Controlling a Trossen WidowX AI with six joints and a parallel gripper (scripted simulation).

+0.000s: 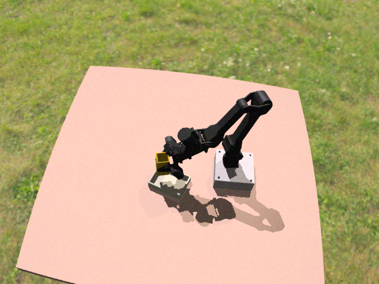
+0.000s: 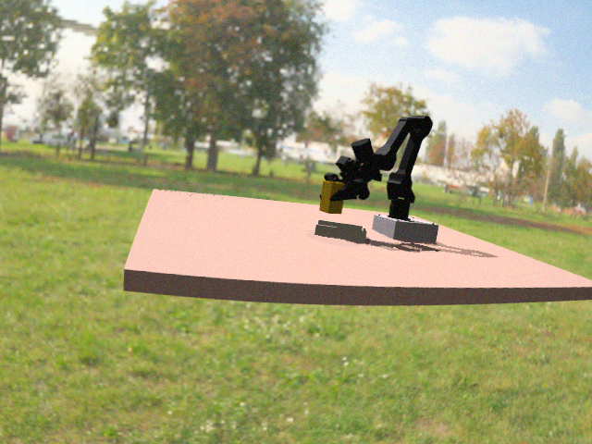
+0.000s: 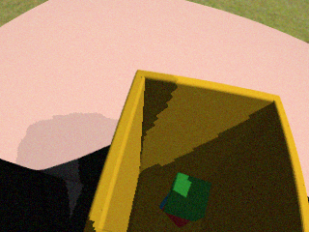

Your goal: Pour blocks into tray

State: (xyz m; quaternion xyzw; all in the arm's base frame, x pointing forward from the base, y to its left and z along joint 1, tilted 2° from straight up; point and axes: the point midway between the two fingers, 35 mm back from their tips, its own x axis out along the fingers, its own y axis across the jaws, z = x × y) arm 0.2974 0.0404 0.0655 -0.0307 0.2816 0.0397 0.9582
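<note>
Right now the blue block is 2 cm behind my gripper tip, 1 cm to the right of it and 3 cm below it. From my gripper tip the other things lie so: yellow square cup 3 cm behind, 2 cm below; green block 2 cm behind, 1 cm to the right; red block 3 cm behind, 1 cm to the right, 1 cm below.
</note>
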